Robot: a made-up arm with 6 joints. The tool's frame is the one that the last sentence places. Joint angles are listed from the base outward.
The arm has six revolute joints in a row. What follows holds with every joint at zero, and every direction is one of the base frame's.
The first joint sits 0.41 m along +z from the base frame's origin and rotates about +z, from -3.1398 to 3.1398 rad.
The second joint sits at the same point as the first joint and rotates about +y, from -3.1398 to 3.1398 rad.
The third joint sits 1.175 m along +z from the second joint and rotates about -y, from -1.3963 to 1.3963 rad.
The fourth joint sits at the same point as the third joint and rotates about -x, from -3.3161 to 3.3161 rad.
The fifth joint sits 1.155 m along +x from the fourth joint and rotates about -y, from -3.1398 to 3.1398 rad.
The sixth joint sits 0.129 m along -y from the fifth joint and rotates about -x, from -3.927 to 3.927 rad.
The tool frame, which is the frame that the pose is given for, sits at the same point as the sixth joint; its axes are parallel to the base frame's.
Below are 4 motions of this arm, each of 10 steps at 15 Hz.
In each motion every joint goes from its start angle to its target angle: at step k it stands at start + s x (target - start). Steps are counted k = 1, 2, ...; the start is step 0. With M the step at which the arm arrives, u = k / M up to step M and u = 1 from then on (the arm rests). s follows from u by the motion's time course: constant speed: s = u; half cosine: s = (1 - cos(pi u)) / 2; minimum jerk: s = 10 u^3 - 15 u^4 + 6 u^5.
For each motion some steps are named. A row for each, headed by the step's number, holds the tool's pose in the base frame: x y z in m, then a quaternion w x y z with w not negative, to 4 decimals.
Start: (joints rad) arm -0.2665 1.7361 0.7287 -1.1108 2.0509 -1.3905
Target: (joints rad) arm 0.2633 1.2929 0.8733 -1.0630 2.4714 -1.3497
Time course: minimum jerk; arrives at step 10
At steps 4, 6, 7, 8, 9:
4: 1.8631 -0.2431 -0.5422 0.4857 0.4115 -0.7667 -0.0832
6: 2.0449 0.1338 -0.1807 0.3989 0.4285 -0.8100 0.0339
7: 2.0775 0.3086 -0.0179 0.3522 0.4355 -0.8252 0.0735
8: 2.0836 0.4295 0.0956 0.3176 0.4401 -0.8343 0.0966
9: 2.0820 0.4863 0.1495 0.3007 0.4422 -0.8383 0.1064

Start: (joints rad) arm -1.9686 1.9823 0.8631 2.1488 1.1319 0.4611
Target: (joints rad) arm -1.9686 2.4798 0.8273 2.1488 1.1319 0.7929
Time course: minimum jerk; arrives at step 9
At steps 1, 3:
1: -0.5817 -1.5663 -1.0619 0.8523 -0.4171 0.2942 0.1140
3: -0.5195 -1.4182 -1.2227 0.8646 -0.4060 0.2667 0.1285

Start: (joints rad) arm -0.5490 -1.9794 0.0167 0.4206 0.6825 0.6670
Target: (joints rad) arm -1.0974 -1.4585 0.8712 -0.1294 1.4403 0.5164
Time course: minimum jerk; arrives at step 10
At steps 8, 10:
8: -1.0513 1.6357 1.3681 0.3378 0.3747 0.8609 0.0657
10: -1.0030 1.6775 1.3912 0.3541 0.3670 0.8595 0.0361

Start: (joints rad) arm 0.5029 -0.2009 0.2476 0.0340 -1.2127 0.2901
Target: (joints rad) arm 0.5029 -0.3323 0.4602 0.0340 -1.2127 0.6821
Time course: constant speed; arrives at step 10
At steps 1, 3, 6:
1: 0.7380 0.2588 2.0984 0.8792 -0.2471 0.3021 0.2733
3: 0.6769 0.2252 2.1603 0.8818 -0.2754 0.2601 0.2811
6: 0.5782 0.1709 2.2463 0.8820 -0.3182 0.1964 0.2867

